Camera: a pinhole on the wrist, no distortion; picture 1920 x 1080 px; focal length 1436.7 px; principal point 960.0 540.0 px. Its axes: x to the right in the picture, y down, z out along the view. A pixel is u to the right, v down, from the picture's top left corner.
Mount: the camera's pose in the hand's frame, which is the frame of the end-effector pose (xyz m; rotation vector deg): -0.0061 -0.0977 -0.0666 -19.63 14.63 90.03
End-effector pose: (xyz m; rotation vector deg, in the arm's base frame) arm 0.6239 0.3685 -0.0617 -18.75 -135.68 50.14
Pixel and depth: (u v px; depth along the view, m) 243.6 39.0 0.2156
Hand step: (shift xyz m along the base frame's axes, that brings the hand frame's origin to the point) -0.1555 -0.1539 -0.0071
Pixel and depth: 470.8 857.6 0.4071
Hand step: -0.1235 -0.2911 -0.2194
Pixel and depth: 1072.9 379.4 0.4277
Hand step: -0.2035 -0.0868 -0.2497
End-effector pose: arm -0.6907 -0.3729 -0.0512 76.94 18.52 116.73
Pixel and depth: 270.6 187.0 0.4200
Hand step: 0.3876 0.0822 0.1635
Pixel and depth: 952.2 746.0 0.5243
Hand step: 0.3608 -0.2030 0.1521
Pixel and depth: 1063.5 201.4 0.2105
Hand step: 0.1050 0.0044 0.0753
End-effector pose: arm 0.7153 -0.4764 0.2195 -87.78 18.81 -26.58
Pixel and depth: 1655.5 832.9 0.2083
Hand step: -0.0058 0.1045 -0.0745
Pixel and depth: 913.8 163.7 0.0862
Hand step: 0.0118 0.0094 0.0687
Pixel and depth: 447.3 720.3 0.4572
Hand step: 0.1170 0.4075 0.0835
